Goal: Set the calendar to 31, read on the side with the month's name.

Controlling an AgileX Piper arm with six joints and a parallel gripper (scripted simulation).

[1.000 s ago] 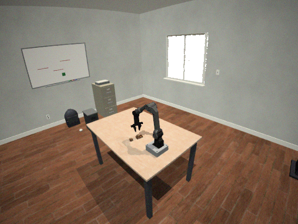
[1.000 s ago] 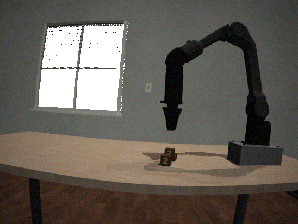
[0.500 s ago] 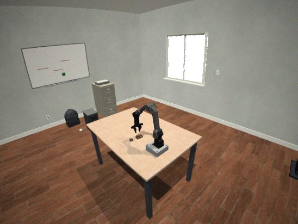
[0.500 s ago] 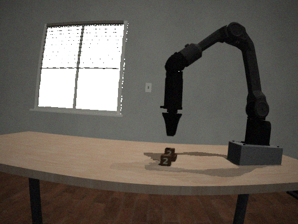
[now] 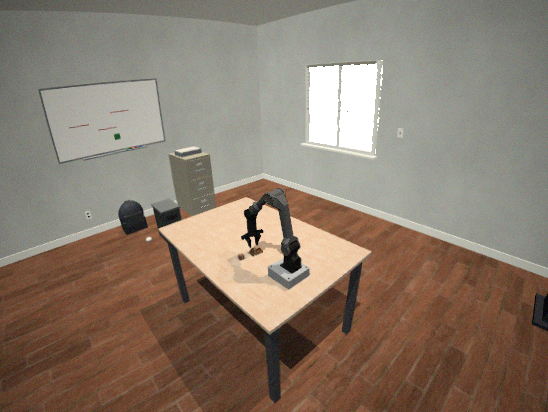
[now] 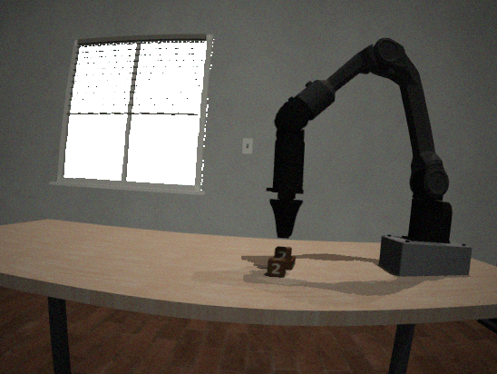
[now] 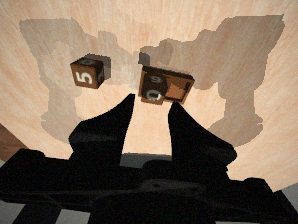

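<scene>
Now: the brown tray 2 cm to the right of my hand and 6 cm below it.
</scene>
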